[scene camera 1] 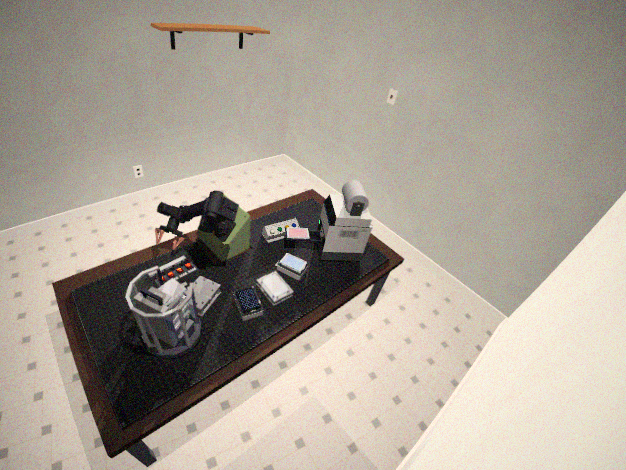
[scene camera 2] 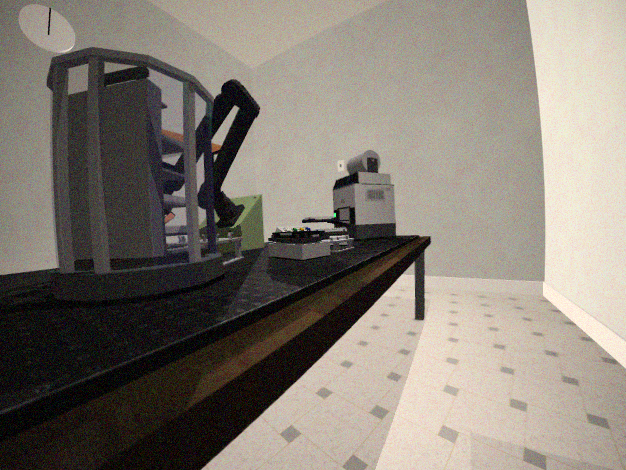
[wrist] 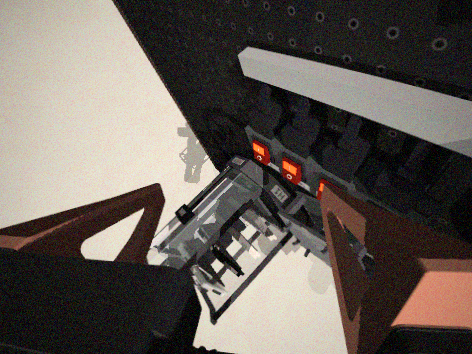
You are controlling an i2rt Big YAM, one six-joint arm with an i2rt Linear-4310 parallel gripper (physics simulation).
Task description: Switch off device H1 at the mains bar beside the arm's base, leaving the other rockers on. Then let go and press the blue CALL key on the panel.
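Frame: origin at the arm's base, x right, y back, z down, level; millimetres.
Seen in the pictures: gripper, fingertip midpoint: (scene camera 1: 165,247) (wrist: 237,192); arm's base, origin of the base link: (scene camera 1: 225,229) (scene camera 2: 231,217).
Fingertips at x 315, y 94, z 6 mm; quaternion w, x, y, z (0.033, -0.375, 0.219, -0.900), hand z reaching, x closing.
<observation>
Pixels of each thing's top centre, then the offset from my fingertips to it. "pt": a spot on its surface instead.
- left rocker, surface spot: (wrist: 260,151) pt dx +95, dy -100, dz +78 mm
- middle rocker, surface spot: (wrist: 291,170) pt dx +46, dy -104, dz +78 mm
- small label, surface spot: (wrist: 279,192) pt dx +134, dy -278, dz +106 mm
- blue key, surface spot: (scene camera 1: 293,224) pt dx -705, dy -264, dz +55 mm
- white panel, middle of its top: (scene camera 2: 295,226) (scene camera 1: 282,223) dx -643, dy -222, dz +44 mm
- grey cage-like carousel, middle of its top: (scene camera 2: 139,87) (wrist: 170,289) (scene camera 1: 158,285) dx +216, dy -369, dz -208 mm
- pale rail, surface spot: (wrist: 350,90) pt dx -1, dy -8, dz +111 mm
- white machine, middle of its top: (scene camera 1: 355,187) (scene camera 2: 360,153) dx -810, dy -549, dz -328 mm
The mains bar's rockers show red-orange beside the arm's base in scene view 1, including one rocker (scene camera 1: 188,264) at the base end. In the wrist view, a left rocker (wrist: 260,151) and a middle rocker (wrist: 291,170) show lit orange parts; a third rocker (wrist: 323,189) is partly covered by my right finger. I cannot tell which is H1; a small label (wrist: 279,192) sits below the middle one. My gripper (scene camera 1: 165,244) (wrist: 237,192) is open and empty, above and behind the bar. The blue key (scene camera 1: 293,224) is on the white panel (scene camera 1: 275,236), beyond the arm's base.
A grey cage-like carousel (scene camera 1: 191,331) (scene camera 2: 190,172) stands close to the bar. A pale rail (wrist: 350,90) runs alongside the plugs. The green arm mount (scene camera 1: 237,241) stands between bar and panel. A white machine (scene camera 1: 346,237) (scene camera 2: 371,207) and several flat boxes stand further along the table.
</observation>
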